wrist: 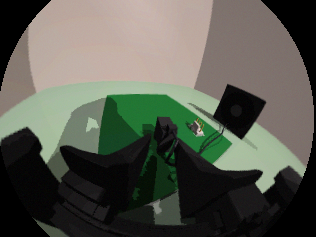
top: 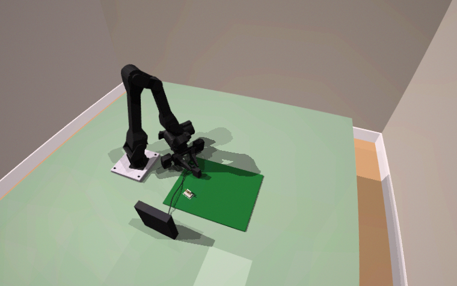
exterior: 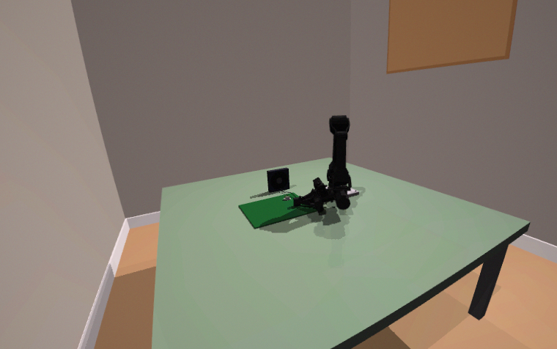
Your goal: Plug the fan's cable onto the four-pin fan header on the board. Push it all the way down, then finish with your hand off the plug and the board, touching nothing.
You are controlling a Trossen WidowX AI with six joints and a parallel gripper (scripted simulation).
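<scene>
Right now my gripper tip is 10 mm to the left of the dark plug, 10 mm short of it and 10 mm above it. Also, from my gripper tip: black fan: 240 mm to the right, 40 mm behind, 30 mm above; green board: 90 mm ahead, 60 mm to the right, 40 mm below.
</scene>
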